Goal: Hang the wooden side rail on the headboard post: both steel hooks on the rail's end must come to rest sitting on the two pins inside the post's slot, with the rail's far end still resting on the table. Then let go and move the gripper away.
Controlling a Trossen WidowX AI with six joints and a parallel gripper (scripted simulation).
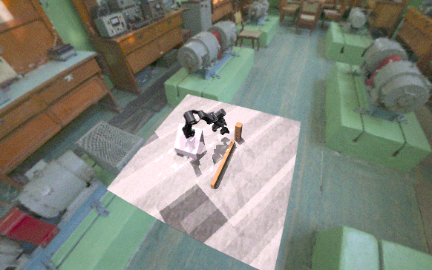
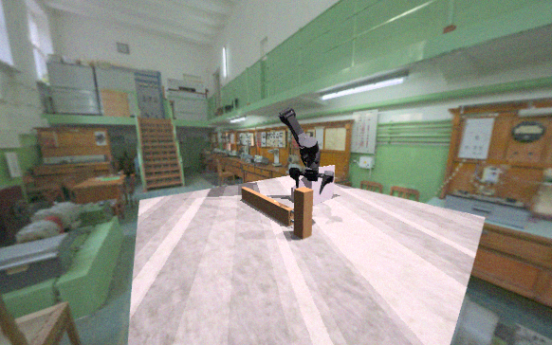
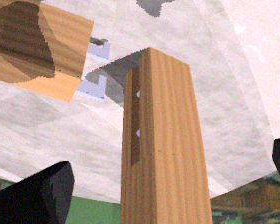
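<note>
The wooden headboard post lies 80 mm ahead of my gripper tip, 40 mm to the left of it and 50 mm below it.
</note>
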